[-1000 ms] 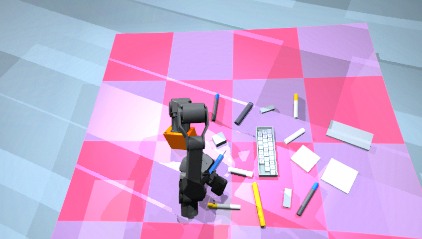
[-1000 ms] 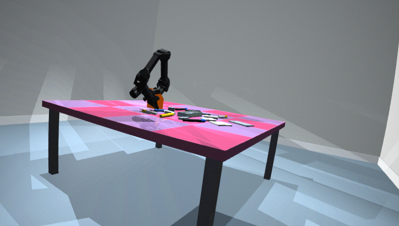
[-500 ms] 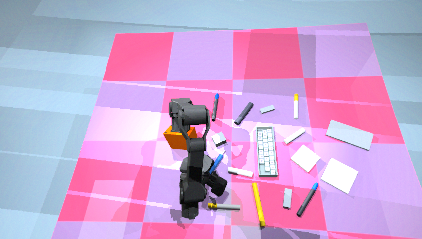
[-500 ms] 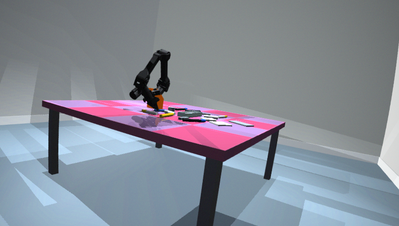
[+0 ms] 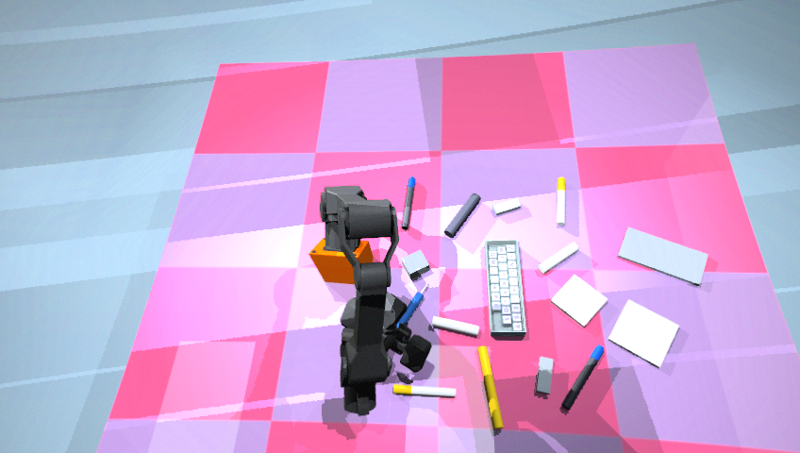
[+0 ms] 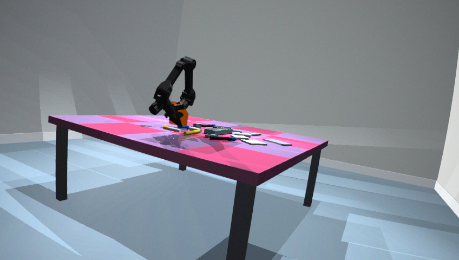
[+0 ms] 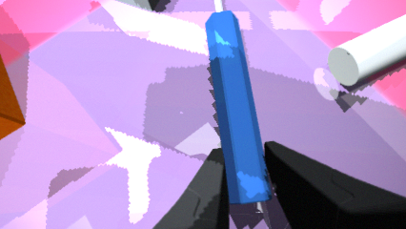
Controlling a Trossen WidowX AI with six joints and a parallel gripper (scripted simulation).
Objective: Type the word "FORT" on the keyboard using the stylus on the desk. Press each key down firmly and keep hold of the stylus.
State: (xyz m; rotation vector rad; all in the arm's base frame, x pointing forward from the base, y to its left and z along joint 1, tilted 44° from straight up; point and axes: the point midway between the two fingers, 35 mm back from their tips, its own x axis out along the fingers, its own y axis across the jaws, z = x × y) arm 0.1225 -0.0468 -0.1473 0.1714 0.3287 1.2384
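Now: gripper tip 3 cm short of the blue stylus and 5 cm to the right of it. From my gripper tip the other things lie so: yellow stick: 18 cm ahead, 11 cm to the right; grey block: 53 cm ahead, 20 cm to the left.
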